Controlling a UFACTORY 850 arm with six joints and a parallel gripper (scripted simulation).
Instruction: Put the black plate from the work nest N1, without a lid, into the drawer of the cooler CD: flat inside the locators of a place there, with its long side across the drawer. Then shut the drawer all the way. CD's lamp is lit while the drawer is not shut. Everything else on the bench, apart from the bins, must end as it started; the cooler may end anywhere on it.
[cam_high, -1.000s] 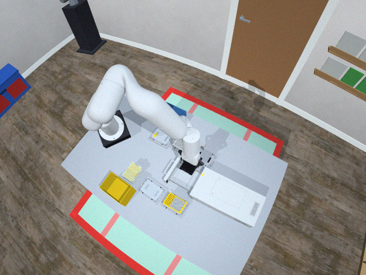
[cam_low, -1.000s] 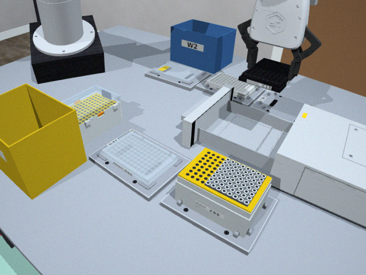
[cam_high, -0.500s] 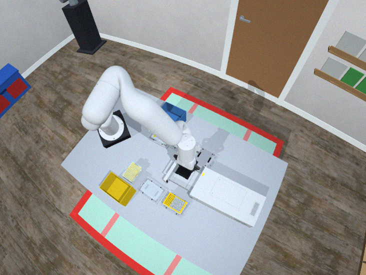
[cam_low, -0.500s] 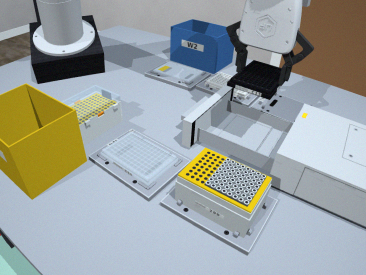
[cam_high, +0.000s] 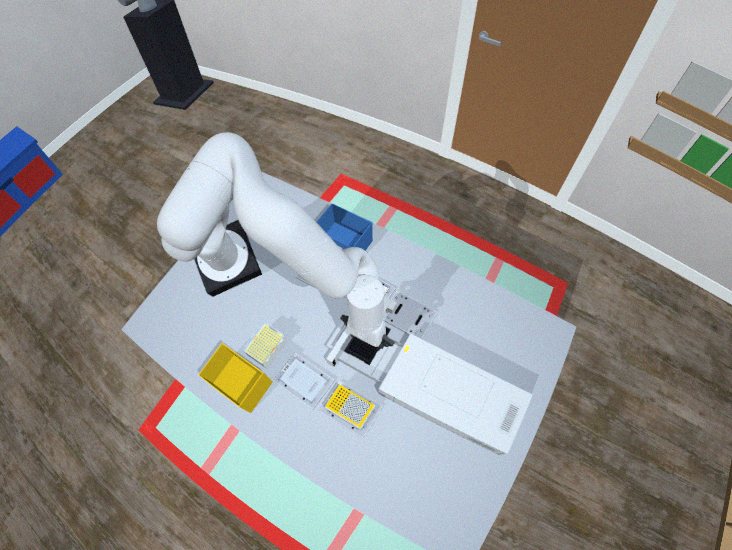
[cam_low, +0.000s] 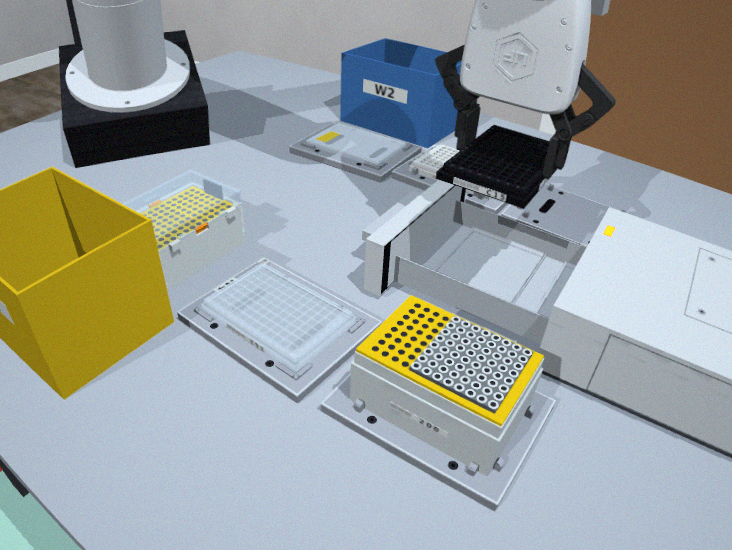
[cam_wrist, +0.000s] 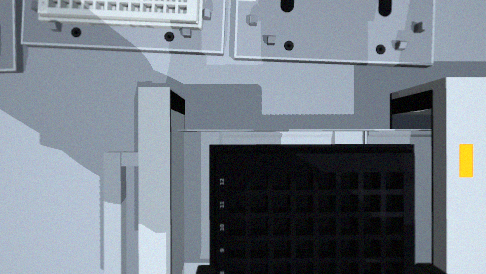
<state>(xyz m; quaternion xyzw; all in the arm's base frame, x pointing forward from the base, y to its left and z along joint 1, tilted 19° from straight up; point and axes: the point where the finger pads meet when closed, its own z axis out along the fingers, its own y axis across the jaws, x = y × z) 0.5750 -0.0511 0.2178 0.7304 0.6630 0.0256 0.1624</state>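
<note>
My hand is 12 cm above the cooler drawer and 4 cm short of it. The rest, counted from my hand: white cooler (17 cm ahead, 12 cm below, 2 cm to the right); tube rack (20 cm to the right, 10 cm below, 1 cm ahead); black plate (1 cm below).
</note>
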